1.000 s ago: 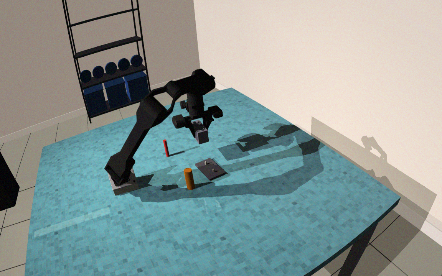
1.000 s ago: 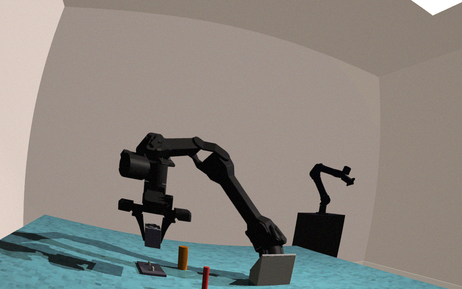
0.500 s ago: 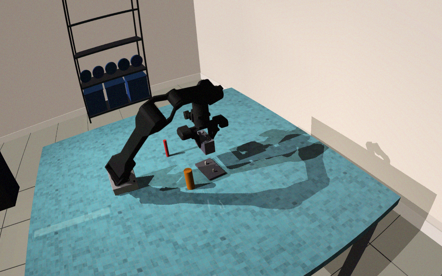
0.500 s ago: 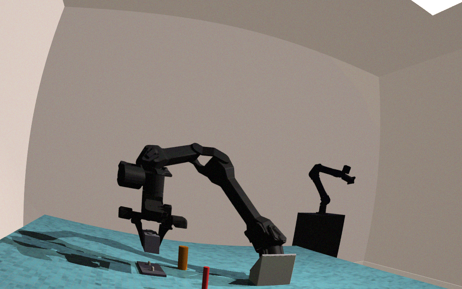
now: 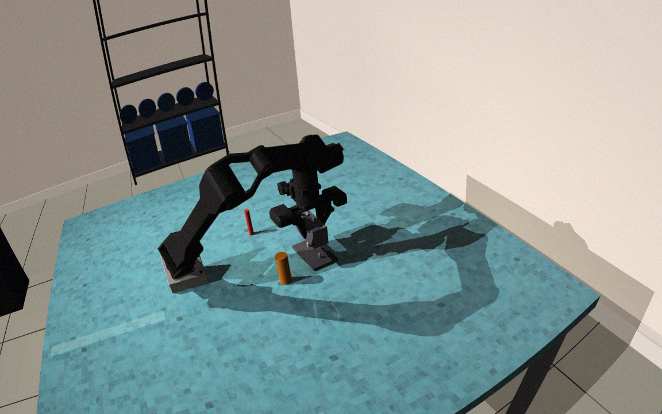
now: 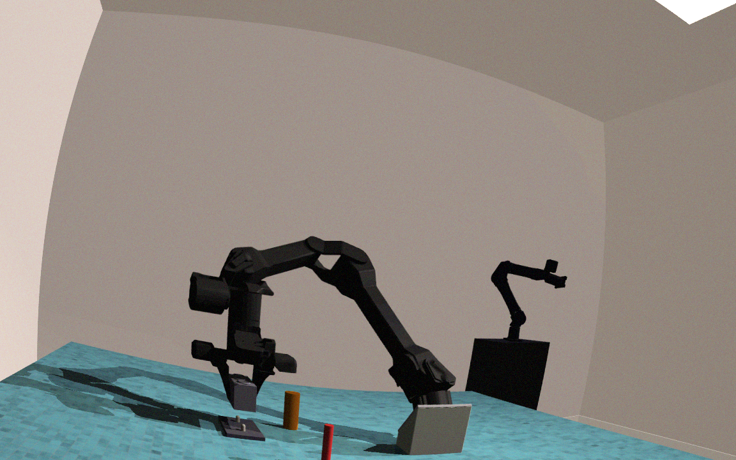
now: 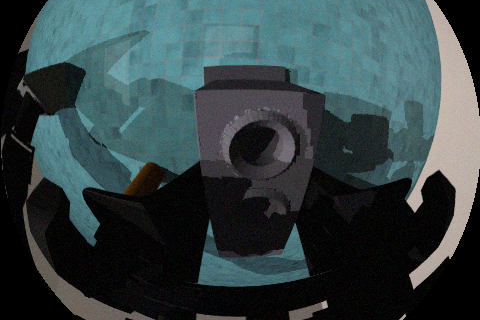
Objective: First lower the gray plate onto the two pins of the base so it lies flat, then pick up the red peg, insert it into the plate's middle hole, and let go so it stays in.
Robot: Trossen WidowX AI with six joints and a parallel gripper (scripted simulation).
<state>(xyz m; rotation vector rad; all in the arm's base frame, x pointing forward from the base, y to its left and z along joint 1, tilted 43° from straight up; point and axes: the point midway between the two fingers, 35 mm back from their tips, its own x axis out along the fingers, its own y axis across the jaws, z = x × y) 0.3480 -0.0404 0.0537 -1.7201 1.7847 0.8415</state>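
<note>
The base is 5 cm below my gripper tip. From my gripper tip the other things lie so: gray plate 3 cm above; then red peg 18 cm to the left, 11 cm behind, 2 cm below; then orange cylinder 11 cm behind, 6 cm to the right, 2 cm below.
</note>
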